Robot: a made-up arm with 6 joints.
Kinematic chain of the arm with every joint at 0, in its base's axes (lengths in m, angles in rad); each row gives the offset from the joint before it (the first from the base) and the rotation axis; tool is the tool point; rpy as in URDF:
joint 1: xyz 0 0.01 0.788 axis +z
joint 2: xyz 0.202 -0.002 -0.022 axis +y
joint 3: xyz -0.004 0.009 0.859 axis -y
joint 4: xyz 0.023 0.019 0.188 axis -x
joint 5: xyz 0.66 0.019 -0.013 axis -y
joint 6: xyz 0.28 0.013 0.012 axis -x
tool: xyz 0 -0.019 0.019 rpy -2.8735 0.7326 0.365
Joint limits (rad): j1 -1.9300..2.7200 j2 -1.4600..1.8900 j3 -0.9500..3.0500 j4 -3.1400..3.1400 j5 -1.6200..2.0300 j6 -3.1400..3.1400
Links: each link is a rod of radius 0.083 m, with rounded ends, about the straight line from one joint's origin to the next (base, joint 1, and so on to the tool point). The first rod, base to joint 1, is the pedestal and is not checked.
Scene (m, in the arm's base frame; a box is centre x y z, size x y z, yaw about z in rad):
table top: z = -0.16
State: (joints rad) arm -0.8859 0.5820 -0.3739 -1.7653 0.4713 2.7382
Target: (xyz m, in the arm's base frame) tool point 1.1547 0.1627 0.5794
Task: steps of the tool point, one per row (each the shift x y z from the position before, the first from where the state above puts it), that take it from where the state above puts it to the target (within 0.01 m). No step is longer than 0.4 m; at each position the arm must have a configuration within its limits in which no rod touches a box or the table.
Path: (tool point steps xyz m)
1: 0.2393 0.2860 -0.0778
2: 0.1410 0.3323 -0.0718
3: 0.0362 0.3459 -0.0655
4: -0.0641 0.3268 -0.0582

